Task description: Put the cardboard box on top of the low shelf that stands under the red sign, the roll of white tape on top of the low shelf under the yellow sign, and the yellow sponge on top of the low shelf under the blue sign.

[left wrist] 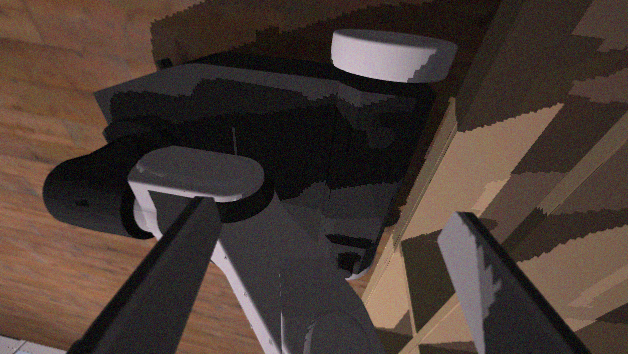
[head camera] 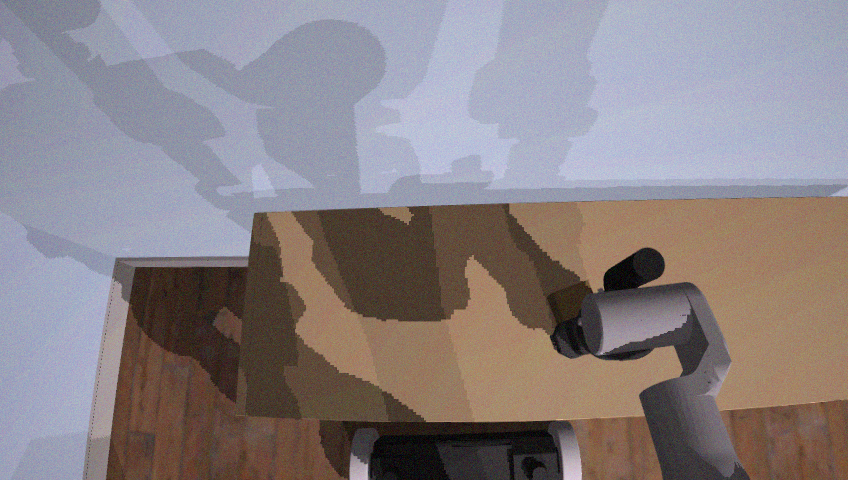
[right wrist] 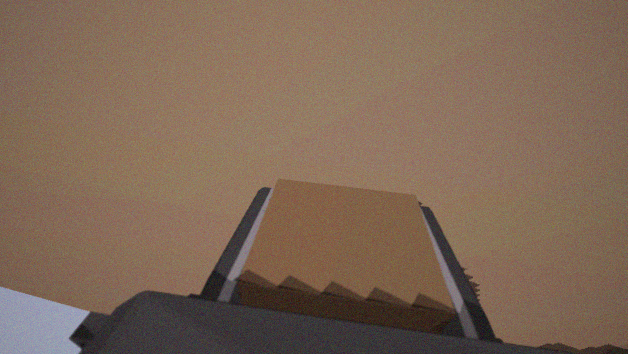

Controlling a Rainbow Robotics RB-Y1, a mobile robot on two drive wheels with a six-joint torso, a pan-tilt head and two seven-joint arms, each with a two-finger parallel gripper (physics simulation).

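The brown cardboard box is between the fingers of my right gripper, which is shut on it. The box is over the tan top of the low shelf; whether it touches the top I cannot tell. In the head camera my right forearm hides part of the box and gripper. My left gripper is open and empty, with the shelf's front compartments beyond its fingers at the right of the left wrist view. The white tape, the yellow sponge and the coloured signs do not show.
A pale blue wall stands behind the shelf. My dark base with white wheels is close to the shelf's front edge. Wooden floor shows beside the shelf and base. Broad shadows cross the shelf top.
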